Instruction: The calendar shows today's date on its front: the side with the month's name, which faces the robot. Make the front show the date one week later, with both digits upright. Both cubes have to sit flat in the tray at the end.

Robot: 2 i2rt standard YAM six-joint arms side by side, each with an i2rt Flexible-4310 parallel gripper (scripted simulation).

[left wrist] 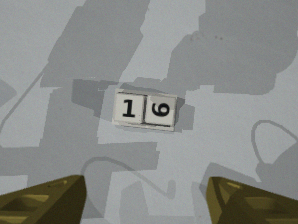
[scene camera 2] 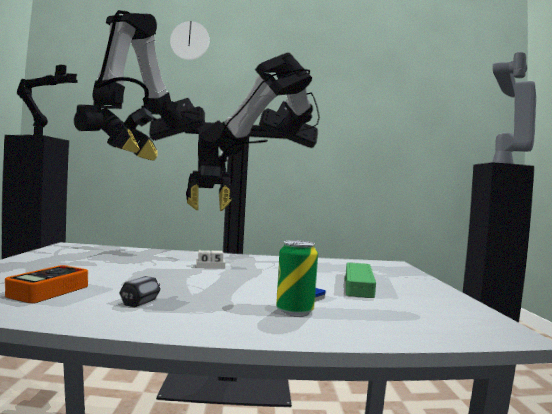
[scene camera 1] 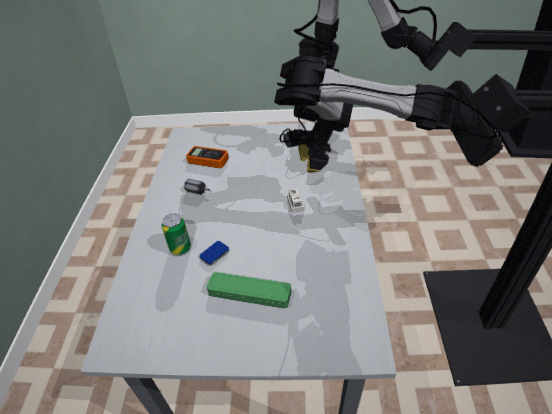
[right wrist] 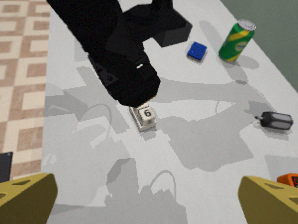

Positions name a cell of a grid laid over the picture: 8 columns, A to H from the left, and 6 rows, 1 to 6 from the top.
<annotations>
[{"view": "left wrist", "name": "my left gripper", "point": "D5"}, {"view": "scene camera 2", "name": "my left gripper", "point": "D4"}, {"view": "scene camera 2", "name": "my right gripper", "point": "C3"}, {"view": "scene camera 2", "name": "green box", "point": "F5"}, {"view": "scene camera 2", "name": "dark grey object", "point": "B5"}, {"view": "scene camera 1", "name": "my left gripper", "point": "E3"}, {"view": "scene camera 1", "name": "green box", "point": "D5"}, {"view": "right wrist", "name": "my left gripper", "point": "D3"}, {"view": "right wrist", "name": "my right gripper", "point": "D5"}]
</annotations>
